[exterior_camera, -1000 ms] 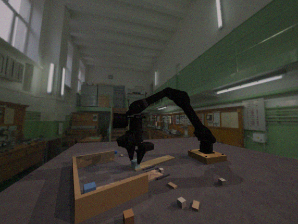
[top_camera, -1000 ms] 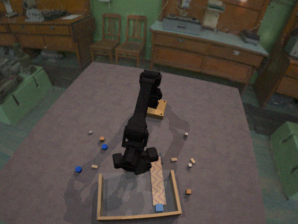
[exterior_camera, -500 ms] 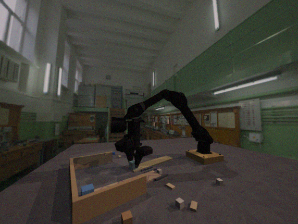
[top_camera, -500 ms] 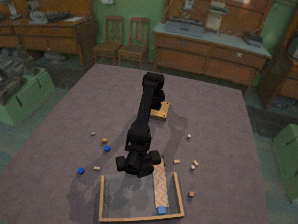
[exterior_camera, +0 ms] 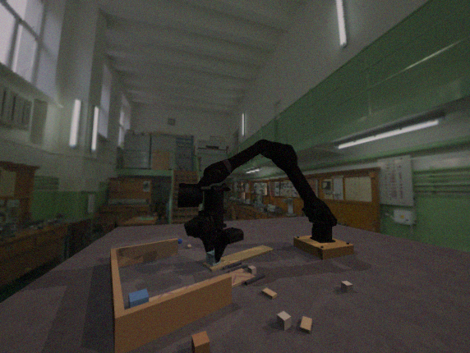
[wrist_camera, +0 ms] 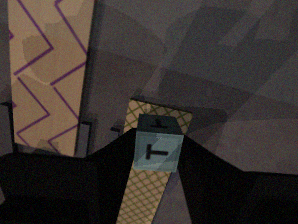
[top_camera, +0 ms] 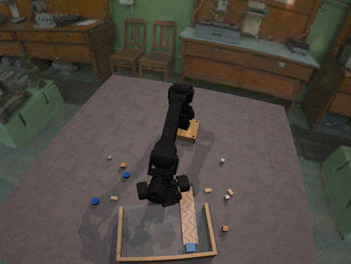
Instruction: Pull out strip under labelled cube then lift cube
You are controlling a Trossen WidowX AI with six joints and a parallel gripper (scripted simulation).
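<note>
My gripper tip is now 100 mm past the cross-hatched tan strip, 50 mm to the left of it and 10 mm above it. Round my gripper tip: labelled cube 10 mm above.
</note>
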